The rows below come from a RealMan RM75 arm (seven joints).
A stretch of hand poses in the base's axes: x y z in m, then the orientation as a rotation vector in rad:
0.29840, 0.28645, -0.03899, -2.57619, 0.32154, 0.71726
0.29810, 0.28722, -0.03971, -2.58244, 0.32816, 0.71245
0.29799, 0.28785, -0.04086, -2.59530, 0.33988, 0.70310
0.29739, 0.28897, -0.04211, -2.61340, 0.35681, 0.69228
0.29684, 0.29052, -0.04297, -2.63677, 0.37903, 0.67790
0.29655, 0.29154, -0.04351, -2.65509, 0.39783, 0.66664
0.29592, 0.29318, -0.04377, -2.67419, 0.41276, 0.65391
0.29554, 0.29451, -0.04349, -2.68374, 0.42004, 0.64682
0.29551, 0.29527, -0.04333, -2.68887, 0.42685, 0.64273
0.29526, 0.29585, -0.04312, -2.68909, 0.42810, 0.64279
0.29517, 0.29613, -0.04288, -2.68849, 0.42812, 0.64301
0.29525, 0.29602, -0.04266, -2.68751, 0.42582, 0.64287
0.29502, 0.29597, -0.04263, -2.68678, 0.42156, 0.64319
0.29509, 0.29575, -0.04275, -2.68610, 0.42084, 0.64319
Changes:
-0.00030, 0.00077, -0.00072, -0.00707, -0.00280, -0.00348
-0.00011, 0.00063, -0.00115, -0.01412, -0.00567, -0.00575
-0.00060, 0.00112, -0.00125, -0.02037, -0.00618, -0.00776
-0.00055, 0.00155, -0.00086, -0.02651, -0.00807, -0.01013
-0.00029, 0.00102, -0.00054, -0.02130, -0.00599, -0.00865
-0.00063, 0.00164, -0.00026, -0.02086, -0.00753, -0.00607
-0.00038, 0.00133, 0.00028, -0.01035, -0.00425, -0.00299
-0.00003, 0.00076, 0.00016, -0.00638, -0.00206, -0.00349
-0.00025, 0.00058, 0.00021, -0.00057, 0.00021, -0.00072
-0.00009, 0.00028, 0.00024, 0.00053, 0.00017, -0.00016
0.00008, -0.00011, 0.00022, 0.00159, -0.00039, 0.00115
-0.00023, -0.00005, 0.00003, 0.00188, -0.00036, 0.00255
0.00007, -0.00022, -0.00012, 0.00084, -0.00008, 0.00026

